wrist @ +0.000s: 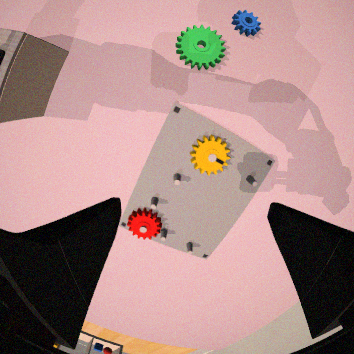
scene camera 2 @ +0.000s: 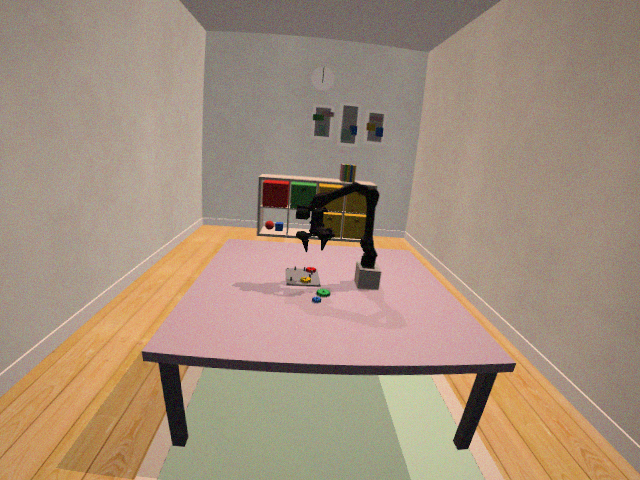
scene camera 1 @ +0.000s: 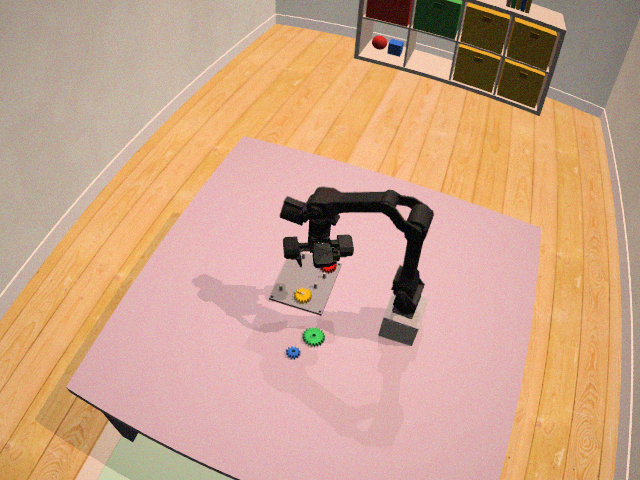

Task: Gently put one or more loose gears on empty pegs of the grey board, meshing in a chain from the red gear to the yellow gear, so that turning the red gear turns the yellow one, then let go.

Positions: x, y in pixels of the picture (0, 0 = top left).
Labels:
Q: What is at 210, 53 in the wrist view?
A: A green gear.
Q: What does my gripper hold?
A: Nothing.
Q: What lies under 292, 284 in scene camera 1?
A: A grey board.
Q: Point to a yellow gear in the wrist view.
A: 206, 146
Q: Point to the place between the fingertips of my gripper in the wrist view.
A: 198, 208

